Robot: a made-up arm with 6 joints. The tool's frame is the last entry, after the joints.
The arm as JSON. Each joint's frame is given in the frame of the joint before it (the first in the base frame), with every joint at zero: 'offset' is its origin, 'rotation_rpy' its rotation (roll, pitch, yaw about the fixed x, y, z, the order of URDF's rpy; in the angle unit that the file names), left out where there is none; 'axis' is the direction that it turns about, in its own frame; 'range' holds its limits. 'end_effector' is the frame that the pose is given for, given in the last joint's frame.
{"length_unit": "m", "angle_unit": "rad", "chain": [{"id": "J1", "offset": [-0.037, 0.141, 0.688], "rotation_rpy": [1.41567, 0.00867, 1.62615], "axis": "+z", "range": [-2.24, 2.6]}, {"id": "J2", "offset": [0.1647, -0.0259, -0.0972], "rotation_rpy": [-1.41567, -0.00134, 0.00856], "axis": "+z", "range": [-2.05, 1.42]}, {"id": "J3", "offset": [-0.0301, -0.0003, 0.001], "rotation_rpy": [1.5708, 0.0, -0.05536], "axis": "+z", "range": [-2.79, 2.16]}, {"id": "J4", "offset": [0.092, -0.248, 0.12], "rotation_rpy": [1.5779, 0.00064, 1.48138], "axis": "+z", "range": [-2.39, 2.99]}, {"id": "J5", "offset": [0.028, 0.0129, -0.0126], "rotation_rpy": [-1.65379, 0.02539, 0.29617], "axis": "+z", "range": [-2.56, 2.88]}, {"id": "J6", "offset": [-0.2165, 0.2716, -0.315], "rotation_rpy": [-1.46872, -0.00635, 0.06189], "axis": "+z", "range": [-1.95, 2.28]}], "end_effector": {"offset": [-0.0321, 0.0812, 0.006], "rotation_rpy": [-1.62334, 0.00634, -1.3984]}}
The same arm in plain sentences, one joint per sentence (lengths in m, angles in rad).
The arm has six revolute joints in a row. What follows holds with every joint at zero, and every direction is one of the base frame's.
Joint 1 is mounted 0.0370 m along -x and 0.1410 m along +y and 0.6880 m along +z from the base frame's origin and rotates about the direction (0.986404, 0.056, 0.154501), from -2.2400 to 2.6000 rad.
Joint 2 is mounted 0.1010 m along -x and 0.1590 m along +y and 0.0420 m along -z from joint 1 and rotates about +z, from -2.0500 to 1.4200 rad.
Joint 3 is mounted 0.0020 m along +x and 0.0300 m along -y and 0.0010 m along +z from joint 2 and rotates about +x, from -2.7900 to 2.1600 rad.
Joint 4 is mounted 0.1200 m along +x and 0.0920 m along +y and 0.2480 m along -z from joint 3 and rotates about the direction (-0.0071, 0.99598, -0.089298), from -2.3900 to 2.9900 rad.
Joint 5 is mounted 0.0130 m along +x and 0.0100 m along -y and 0.0290 m along +z from joint 4 and rotates about the direction (0.953304, -0.1019, -0.284301), from -2.5600 to 2.8800 rad.
Joint 6 is mounted 0.3850 m along -x and 0.2510 m along -y and 0.0930 m along -z from joint 5 and rotates about -y, from -1.9500 to 2.2800 rad.
The tool frame, which is the frame that the pose is given for, is mounted 0.0870 m along -x and 0.0060 m along -y and 0.0070 m along -z from joint 6; its axes are the base frame's turned by roll -0.0518, pitch 0.1238 and yaw 0.0064 rad (as in URDF: about the fixed x, then y, then z).

